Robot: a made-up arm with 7 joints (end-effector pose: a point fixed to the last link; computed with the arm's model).
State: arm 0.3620 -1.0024 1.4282 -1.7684 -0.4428 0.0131 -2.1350
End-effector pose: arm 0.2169 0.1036 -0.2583 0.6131 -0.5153 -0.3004
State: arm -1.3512 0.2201 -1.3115 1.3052 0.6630 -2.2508 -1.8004
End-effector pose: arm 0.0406 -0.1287 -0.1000 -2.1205 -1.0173 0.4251
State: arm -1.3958 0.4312 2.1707 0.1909 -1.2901 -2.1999 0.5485
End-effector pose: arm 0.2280 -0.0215 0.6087 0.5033 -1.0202 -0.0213
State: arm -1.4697 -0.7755 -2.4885 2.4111 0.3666 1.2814 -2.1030
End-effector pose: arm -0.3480 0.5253 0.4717 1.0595 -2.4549 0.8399
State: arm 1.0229 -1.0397 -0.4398 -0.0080 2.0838 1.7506 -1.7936
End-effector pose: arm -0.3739 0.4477 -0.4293 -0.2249 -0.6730 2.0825
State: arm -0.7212 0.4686 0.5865 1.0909 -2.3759 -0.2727 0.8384
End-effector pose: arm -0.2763 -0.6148 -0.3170 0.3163 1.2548 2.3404
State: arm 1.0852 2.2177 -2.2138 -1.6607 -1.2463 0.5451 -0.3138
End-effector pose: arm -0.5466 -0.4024 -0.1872 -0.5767 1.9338 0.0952
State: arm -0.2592 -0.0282 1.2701 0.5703 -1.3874 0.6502 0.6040
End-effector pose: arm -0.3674 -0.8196 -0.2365 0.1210 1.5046 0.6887
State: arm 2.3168 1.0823 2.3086 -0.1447 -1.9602 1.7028 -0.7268
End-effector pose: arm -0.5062 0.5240 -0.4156 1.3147 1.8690 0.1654
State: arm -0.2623 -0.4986 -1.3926 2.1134 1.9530 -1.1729 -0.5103
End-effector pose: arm -0.1830 -0.2775 0.1243 -2.0528 1.3379 1.0411
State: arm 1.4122 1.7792 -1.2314 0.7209 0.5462 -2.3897 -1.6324
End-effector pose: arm -0.0049 -0.1898 0.1330 0.1563 -0.6460 -2.5028
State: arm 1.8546 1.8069 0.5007 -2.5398 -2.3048 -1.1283 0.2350
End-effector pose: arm -0.0035 -0.0043 0.2854 -2.5296 1.7157 -0.4561
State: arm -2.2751 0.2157 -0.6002 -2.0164 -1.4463 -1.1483 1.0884
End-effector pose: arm -0.1053 0.4359 -0.0755 1.4622 0.6679 -0.3825
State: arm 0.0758 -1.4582 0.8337 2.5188 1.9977 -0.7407 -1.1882
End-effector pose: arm 0.0527 -0.0687 0.1264 1.6091 0.8855 -1.4337
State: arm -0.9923 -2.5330 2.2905 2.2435 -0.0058 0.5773 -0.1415
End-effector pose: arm 0.5640 0.0879 0.5750 2.0376 -0.5722 0.1820
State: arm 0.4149 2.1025 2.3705 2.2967 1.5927 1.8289 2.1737
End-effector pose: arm -0.1978 -0.1140 -0.7110 -0.5144 -0.0244 -1.8655
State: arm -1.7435 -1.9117 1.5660 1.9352 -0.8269 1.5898 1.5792
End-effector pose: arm -0.3403 0.4241 0.3380 -0.9638 0.3010 -1.9684
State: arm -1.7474 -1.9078 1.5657 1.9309 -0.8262 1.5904 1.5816
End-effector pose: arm -0.3419 0.4243 0.3377 -0.9629 0.2997 -1.9626
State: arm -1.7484 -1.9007 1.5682 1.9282 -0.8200 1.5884 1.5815
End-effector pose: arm -0.3444 0.4247 0.3409 -0.9659 0.3073 -1.9557
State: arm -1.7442 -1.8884 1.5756 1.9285 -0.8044 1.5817 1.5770
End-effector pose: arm -0.3485 0.4257 0.3504 -0.9759 0.3302 -1.9477
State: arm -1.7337 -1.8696 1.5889 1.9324 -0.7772 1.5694 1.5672
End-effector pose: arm -0.3543 0.4268 0.3677 -0.9951 0.3710 -1.9375
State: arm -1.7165 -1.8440 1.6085 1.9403 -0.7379 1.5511 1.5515
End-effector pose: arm -0.3612 0.4277 0.3934 -1.0257 0.4290 -1.9249
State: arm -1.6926 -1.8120 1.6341 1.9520 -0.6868 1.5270 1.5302
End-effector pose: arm -0.3681 0.4274 0.4273 -1.0690 0.5017 -1.9090
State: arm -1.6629 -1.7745 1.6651 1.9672 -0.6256 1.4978 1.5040
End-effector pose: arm -0.3735 0.4251 0.4681 -1.1263 0.5835 -1.8890
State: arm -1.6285 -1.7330 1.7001 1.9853 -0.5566 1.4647 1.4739
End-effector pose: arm -0.3763 0.4203 0.5136 -1.1976 0.6679 -1.8650
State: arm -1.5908 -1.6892 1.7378 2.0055 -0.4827 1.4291 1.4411
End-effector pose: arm -0.3755 0.4130 0.5608 -1.2813 0.7479 -1.8374
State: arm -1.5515 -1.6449 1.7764 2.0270 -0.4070 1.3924 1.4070
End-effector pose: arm -0.3711 0.4037 0.6065 -1.3744 0.8177 -1.8076
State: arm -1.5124 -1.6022 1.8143 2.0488 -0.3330 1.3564 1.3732
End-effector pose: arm -0.3638 0.3936 0.6481 -1.4720 0.8730 -1.7773
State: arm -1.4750 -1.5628 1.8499 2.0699 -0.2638 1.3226 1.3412
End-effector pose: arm -0.3547 0.3835 0.6836 -1.5684 0.9125 -1.7483
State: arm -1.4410 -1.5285 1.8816 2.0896 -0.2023 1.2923 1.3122
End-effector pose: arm -0.3452 0.3745 0.7120 -1.6577 0.9371 -1.7232
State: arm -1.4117 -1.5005 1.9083 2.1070 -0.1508 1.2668 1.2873
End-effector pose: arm -0.3364 0.3672 0.7334 -1.7348 0.9498 -1.7028
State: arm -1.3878 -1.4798 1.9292 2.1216 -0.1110 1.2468 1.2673
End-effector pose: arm -0.3291 0.3615 0.7483 -1.7959 0.9548 -1.6879
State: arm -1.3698 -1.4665 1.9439 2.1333 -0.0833 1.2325 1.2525
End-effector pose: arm -0.3237 0.3575 0.7578 -1.8394 0.9557 -1.6789
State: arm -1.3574 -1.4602 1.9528 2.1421 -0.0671 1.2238 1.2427
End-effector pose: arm -0.3201 0.3548 0.7629 -1.8657 0.9554 -1.6749
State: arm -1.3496 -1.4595 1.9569 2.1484 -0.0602 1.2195 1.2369
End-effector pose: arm -0.3178 0.3532 0.7650 -1.8780 0.9554 -1.6749
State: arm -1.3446 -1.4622 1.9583 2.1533 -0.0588 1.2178 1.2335
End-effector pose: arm -0.3163 0.3523 0.7653 -1.8821 0.9559 -1.6774
